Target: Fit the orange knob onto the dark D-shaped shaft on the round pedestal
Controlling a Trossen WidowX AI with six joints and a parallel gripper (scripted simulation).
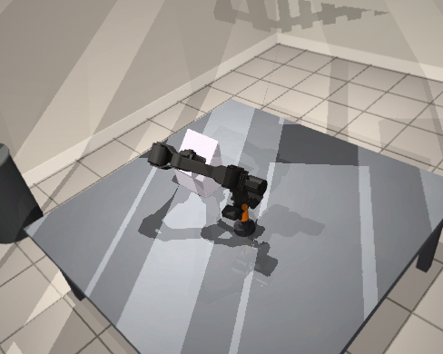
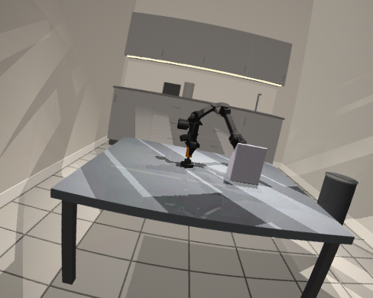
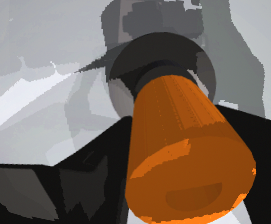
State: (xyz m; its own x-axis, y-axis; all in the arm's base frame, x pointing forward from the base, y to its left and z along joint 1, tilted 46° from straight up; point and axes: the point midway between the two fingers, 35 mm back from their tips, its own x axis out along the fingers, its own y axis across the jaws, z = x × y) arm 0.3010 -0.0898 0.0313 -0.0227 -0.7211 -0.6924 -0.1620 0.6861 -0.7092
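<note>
My gripper tip is 20 mm below the orange knob. Also, from my gripper tip: round dark pedestal: 40 mm below.
</note>
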